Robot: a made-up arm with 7 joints. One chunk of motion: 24 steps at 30 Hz.
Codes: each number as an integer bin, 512 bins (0 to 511) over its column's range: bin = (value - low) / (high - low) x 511, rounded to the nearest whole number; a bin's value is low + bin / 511 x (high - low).
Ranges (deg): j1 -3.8..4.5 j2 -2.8..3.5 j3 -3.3..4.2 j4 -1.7..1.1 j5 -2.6..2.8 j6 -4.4..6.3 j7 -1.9..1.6
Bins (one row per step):
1: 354 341 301 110 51 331 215
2: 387 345 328 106 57 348 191
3: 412 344 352 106 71 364 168
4: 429 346 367 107 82 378 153
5: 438 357 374 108 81 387 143
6: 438 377 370 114 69 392 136
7: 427 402 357 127 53 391 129
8: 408 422 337 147 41 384 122
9: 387 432 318 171 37 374 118
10: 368 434 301 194 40 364 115
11: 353 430 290 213 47 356 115
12: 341 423 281 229 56 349 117
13: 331 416 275 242 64 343 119
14: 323 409 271 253 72 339 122
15: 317 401 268 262 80 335 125
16: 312 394 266 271 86 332 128
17: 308 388 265 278 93 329 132
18: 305 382 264 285 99 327 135
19: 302 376 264 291 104 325 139
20: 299 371 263 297 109 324 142
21: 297 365 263 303 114 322 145
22: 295 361 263 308 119 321 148
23: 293 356 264 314 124 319 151
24: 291 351 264 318 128 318 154
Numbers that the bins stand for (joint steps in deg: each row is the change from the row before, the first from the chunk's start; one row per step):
1: 1.950 1.404 1.118 -1.097 -2.061 2.531 -0.427
2: 2.486 1.453 1.514 -1.119 -1.998 2.887 -0.592
3: 2.892 1.441 1.866 -1.119 -1.850 3.222 -0.749
4: 3.168 1.466 2.086 -1.114 -1.733 3.515 -0.852
5: 3.314 1.601 2.189 -1.108 -1.744 3.704 -0.921
6: 3.314 1.848 2.131 -1.075 -1.871 3.808 -0.968
7: 3.136 2.156 1.940 -1.004 -2.040 3.787 -1.016
8: 2.827 2.403 1.646 -0.895 -2.167 3.641 -1.064
9: 2.486 2.526 1.367 -0.763 -2.209 3.431 -1.092
10: 2.177 2.551 1.118 -0.637 -2.177 3.222 -1.112
11: 1.934 2.501 0.956 -0.533 -2.103 3.054 -1.112
12: 1.739 2.415 0.824 -0.445 -2.008 2.908 -1.099
13: 1.576 2.329 0.736 -0.374 -1.924 2.782 -1.085
14: 1.446 2.242 0.677 -0.314 -1.839 2.698 -1.064
15: 1.349 2.144 0.633 -0.264 -1.755 2.615 -1.044
16: 1.268 2.058 0.604 -0.215 -1.691 2.552 -1.023
17: 1.203 1.984 0.589 -0.177 -1.617 2.489 -0.996
18: 1.154 1.910 0.575 -0.138 -1.554 2.447 -0.975
19: 1.105 1.836 0.575 -0.105 -1.501 2.405 -0.948
20: 1.057 1.774 0.560 -0.073 -1.448 2.384 -0.927
21: 1.024 1.700 0.560 -0.040 -1.395 2.342 -0.907
22: 0.992 1.651 0.560 -0.012 -1.342 2.322 -0.886
23: 0.959 1.589 0.575 0.021 -1.290 2.280 -0.866
24: 0.927 1.527 0.575 0.042 -1.247 2.259 -0.845

